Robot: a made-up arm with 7 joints. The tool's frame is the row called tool. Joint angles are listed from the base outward.
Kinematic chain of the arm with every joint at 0, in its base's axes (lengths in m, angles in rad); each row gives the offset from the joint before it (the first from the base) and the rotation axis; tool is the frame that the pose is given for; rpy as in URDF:
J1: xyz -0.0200 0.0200 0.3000 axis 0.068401 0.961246 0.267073
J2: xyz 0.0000 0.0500 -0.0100 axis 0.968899 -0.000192 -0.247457
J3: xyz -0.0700 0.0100 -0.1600 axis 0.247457 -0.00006 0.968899
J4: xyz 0.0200 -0.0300 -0.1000 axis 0.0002 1 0.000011
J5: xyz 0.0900 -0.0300 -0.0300 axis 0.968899 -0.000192 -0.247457
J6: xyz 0.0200 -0.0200 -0.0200 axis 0.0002 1 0.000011
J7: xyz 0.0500 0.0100 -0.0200 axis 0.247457 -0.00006 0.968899
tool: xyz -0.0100 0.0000 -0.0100 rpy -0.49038 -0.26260 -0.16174
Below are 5 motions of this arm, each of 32 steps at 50 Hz.
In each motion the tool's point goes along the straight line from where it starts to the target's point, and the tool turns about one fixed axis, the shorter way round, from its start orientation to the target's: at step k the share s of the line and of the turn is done. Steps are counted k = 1, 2, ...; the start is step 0. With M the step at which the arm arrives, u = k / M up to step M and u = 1 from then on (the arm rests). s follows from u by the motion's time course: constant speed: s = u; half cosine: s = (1 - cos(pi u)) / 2; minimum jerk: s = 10 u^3 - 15 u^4 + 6 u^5.
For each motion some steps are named. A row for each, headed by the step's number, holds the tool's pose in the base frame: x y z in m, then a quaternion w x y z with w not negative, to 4 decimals.
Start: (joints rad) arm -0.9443 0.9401 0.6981 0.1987 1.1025 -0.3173 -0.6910
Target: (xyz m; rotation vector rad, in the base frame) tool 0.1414 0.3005 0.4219 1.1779 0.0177 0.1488
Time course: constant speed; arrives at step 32
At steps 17, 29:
17: 0.1971 0.3141 0.3794 0.8222 0.5684 -0.0285 -0.0018
29: 0.1525 0.3032 0.4134 0.8280 0.5580 0.0010 0.0558

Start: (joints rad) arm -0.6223 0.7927 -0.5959 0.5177 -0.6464 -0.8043 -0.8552
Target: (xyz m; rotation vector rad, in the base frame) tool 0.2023 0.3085 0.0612 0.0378 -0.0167 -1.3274
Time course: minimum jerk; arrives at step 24
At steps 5, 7, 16, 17, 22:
5: 0.2222 0.1859 0.0049 0.6970 -0.1104 -0.1421 -0.6941
7: 0.2204 0.1974 0.0102 0.7070 -0.0986 -0.1297 -0.6882
16: 0.2068 0.2810 0.0486 0.7704 -0.0113 -0.0381 -0.6363
17: 0.2055 0.2886 0.0520 0.7753 -0.0034 -0.0298 -0.6309
22: 0.2024 0.3078 0.0609 0.7871 0.0168 -0.0085 -0.6165

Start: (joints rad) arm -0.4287 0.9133 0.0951 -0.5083 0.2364 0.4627 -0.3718
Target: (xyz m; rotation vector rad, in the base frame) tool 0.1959 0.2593 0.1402 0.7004 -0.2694 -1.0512
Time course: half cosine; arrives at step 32
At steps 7, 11, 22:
7: 0.2136 0.2239 0.1520 0.8778 0.2957 -0.1516 -0.3450
11: 0.2106 0.2299 0.1500 0.8661 0.3016 -0.1475 -0.3704
22: 0.2003 0.2504 0.1432 0.8207 0.3195 -0.1324 -0.4547

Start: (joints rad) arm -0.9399 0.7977 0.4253 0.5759 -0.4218 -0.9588 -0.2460
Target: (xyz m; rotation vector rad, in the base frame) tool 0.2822 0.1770 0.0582 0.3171 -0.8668 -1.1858
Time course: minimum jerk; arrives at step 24
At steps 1, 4, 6, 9, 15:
1: 0.3226 0.2652 0.2346 0.6421 0.0979 -0.7355 -0.1930
4: 0.3211 0.2621 0.2284 0.6481 0.1000 -0.7263 -0.2064
6: 0.3184 0.2561 0.2164 0.6592 0.1040 -0.7076 -0.2324
9: 0.3115 0.2410 0.1861 0.6839 0.1136 -0.6568 -0.2967
15: 0.2933 0.2013 0.1068 0.7242 0.1345 -0.5018 -0.4535

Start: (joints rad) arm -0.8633 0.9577 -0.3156 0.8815 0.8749 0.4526 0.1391
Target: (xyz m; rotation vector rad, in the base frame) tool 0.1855 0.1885 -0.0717 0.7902 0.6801 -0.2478
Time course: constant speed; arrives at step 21
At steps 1, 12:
1: 0.2642 0.3234 0.1007 0.7628 0.6206 0.1784 0.0333
12: 0.2209 0.2492 0.0059 0.8278 0.4934 0.2621 -0.0506

